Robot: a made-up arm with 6 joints.
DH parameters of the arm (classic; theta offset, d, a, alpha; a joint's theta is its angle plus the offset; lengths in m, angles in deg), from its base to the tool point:
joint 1: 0 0.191 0 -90
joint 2: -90 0 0.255 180
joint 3: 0 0 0 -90
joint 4: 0 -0.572 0 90
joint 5: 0 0.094 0 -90
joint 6: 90 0 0 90
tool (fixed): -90 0 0 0
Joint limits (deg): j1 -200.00..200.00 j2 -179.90..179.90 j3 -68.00..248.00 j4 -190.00..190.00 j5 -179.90..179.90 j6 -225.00..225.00
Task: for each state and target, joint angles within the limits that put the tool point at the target. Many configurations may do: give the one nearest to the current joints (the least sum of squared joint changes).
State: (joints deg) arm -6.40 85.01 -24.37 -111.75 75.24 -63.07
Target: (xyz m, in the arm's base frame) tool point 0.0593 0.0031 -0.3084
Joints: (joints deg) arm -13.63 79.46 -20.90 -100.41 75.24 -63.07
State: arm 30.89 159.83 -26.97 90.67 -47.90 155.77
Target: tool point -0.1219 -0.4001 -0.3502
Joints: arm 71.34 162.05 3.81 82.34 -47.90 155.77
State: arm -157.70 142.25 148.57 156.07 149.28 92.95
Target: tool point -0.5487 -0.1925 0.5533
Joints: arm -168.95 112.91 162.22 152.98 149.28 92.95
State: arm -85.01 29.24 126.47 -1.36 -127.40 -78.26
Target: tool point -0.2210 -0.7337 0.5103
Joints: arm -99.75 73.54 100.01 -5.42 -127.40 -78.26
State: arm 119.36 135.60 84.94 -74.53 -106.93 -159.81
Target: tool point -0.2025 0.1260 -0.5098
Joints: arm 149.42 118.41 39.13 -86.68 -106.93 -159.81
